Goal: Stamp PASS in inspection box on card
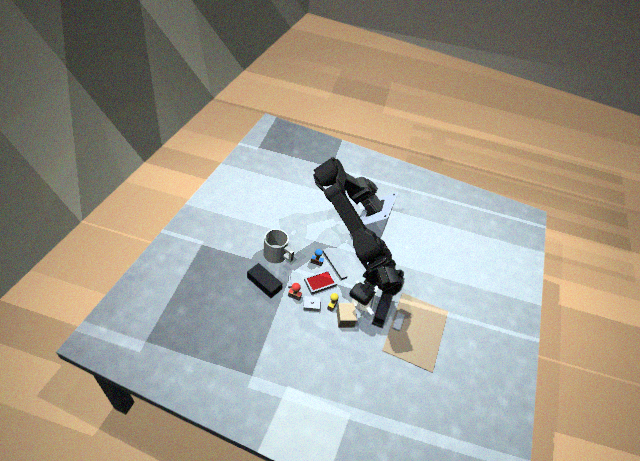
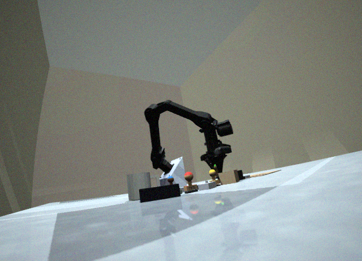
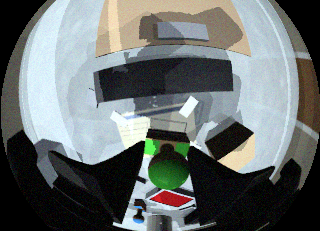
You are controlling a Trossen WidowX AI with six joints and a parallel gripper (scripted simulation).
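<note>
The cream card is 10 mm behind my gripper tip, 10 mm to the right of it and 50 mm below it. The rest, counted from my gripper tip: cardboard box: 90 mm ahead, 50 mm to the right, 20 mm below; black bar: 10 mm ahead, 60 mm to the left, 30 mm below; green-knobbed stamp: right at my gripper tip.
</note>
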